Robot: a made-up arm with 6 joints. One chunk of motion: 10 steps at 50 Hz.
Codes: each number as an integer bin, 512 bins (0 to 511) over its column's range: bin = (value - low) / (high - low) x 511, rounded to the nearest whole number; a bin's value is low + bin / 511 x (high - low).
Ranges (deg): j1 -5..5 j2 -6..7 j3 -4..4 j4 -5..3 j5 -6..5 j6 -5..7
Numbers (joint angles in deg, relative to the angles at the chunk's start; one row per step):
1: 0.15 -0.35 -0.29 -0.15 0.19 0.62
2: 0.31 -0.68 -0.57 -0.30 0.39 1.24
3: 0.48 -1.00 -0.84 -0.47 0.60 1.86
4: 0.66 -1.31 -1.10 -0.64 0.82 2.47
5: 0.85 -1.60 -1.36 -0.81 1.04 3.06
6: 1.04 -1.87 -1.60 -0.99 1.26 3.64
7: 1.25 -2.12 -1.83 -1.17 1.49 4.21
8: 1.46 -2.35 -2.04 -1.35 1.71 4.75
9: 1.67 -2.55 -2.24 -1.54 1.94 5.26
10: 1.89 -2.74 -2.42 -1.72 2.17 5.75
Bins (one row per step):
1: 263 222 237 310 288 239
2: 271 209 219 300 297 266
3: 280 197 202 289 307 292
4: 289 184 185 278 317 318
5: 299 173 169 268 327 343
6: 309 162 153 256 337 368
7: 319 153 139 245 348 392
8: 330 143 125 233 358 415
9: 341 136 112 221 369 437
10: 352 128 101 210 380 458

